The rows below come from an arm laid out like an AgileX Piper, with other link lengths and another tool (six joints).
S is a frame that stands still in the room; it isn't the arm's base.
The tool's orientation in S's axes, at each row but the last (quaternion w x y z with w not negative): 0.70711 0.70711 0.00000 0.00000; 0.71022 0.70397 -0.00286 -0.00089; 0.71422 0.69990 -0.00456 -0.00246; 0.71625 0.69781 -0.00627 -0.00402; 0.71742 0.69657 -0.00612 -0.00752; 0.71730 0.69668 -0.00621 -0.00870; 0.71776 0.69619 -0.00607 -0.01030; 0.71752 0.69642 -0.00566 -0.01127; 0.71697 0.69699 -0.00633 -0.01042; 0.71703 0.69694 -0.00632 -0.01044; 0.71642 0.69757 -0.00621 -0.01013; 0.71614 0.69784 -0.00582 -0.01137
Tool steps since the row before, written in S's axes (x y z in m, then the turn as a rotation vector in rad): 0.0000 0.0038 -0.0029 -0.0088 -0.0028 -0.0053; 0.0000 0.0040 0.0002 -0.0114 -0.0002 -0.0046; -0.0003 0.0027 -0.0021 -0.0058 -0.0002 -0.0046; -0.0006 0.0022 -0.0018 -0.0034 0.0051 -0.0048; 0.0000 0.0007 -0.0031 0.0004 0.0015 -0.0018; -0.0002 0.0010 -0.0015 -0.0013 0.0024 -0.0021; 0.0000 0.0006 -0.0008 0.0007 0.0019 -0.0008; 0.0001 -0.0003 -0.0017 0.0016 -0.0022 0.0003; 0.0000 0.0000 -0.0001 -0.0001 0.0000 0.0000; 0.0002 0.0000 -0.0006 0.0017 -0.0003 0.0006; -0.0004 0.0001 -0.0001 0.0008 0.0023 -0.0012; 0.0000 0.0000 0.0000 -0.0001 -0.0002 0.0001
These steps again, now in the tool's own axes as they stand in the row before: 0.0000 -0.0029 -0.0038 -0.0088 -0.0053 0.0028; 0.0000 0.0002 -0.0040 -0.0114 -0.0046 0.0002; -0.0003 -0.0020 -0.0027 -0.0058 -0.0046 0.0002; -0.0006 -0.0017 -0.0022 -0.0035 -0.0047 -0.0052; 0.0000 -0.0031 -0.0008 0.0004 -0.0018 -0.0016; -0.0002 -0.0015 -0.0010 -0.0013 -0.0020 -0.0024; 0.0000 -0.0008 -0.0006 0.0007 -0.0007 -0.0019; 0.0001 -0.0017 0.0002 0.0017 0.0002 0.0022; 0.0000 -0.0001 0.0000 -0.0001 0.0000 0.0000; 0.0002 -0.0006 0.0000 0.0017 0.0006 0.0003; -0.0004 -0.0001 -0.0001 0.0008 -0.0011 -0.0023; 0.0000 0.0000 0.0000 -0.0001 0.0001 0.0002
